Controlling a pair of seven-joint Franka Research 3 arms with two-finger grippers.
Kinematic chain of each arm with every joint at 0, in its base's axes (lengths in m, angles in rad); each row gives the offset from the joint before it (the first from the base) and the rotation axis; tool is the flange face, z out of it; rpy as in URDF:
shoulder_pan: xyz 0 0 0.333 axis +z
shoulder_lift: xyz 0 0 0 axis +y
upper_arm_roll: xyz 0 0 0.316 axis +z
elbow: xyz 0.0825 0 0 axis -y
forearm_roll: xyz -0.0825 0 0.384 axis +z
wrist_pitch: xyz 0 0 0 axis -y
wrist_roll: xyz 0.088 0 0 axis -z
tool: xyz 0 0 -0.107 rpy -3.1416 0 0
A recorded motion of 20 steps. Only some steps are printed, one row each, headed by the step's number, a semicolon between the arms.
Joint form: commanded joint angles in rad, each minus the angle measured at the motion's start. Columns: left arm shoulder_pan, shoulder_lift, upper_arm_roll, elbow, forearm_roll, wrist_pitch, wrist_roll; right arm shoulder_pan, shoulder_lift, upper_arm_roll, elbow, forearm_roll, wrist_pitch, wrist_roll.
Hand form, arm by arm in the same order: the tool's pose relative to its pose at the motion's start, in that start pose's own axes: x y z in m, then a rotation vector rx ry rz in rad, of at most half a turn. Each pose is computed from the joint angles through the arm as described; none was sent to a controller.
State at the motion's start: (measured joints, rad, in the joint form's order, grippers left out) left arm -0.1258 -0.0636 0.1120 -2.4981 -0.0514 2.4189 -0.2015; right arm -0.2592 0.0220 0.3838 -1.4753 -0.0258 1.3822 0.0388
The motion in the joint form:
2: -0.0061 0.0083 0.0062 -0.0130 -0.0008 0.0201 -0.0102; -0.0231 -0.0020 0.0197 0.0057 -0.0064 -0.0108 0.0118
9: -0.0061 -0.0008 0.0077 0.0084 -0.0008 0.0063 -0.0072; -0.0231 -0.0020 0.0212 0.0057 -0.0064 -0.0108 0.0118
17: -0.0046 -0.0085 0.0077 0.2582 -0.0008 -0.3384 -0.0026; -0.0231 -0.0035 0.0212 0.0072 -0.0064 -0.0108 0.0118
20: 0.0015 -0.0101 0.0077 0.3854 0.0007 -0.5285 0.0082; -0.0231 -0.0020 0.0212 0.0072 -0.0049 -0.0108 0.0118
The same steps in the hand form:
2: -0.0023 -0.0011 0.0072 0.0011 -0.0009 -0.0117; -0.0021 0.0027 -0.0026 -0.0064 -0.0029 0.0167
9: 0.0036 0.0002 -0.0043 -0.0046 0.0148 -0.0091; -0.0021 0.0019 -0.0026 -0.0065 -0.0028 0.0152
17: 0.0378 0.0131 -0.0858 0.0038 -0.0728 0.0047; -0.0027 0.0017 -0.0040 -0.0070 0.0001 0.0153
20: 0.0454 0.0143 -0.1295 0.0135 -0.1332 0.0164; -0.0022 0.0017 -0.0033 -0.0050 -0.0014 0.0149

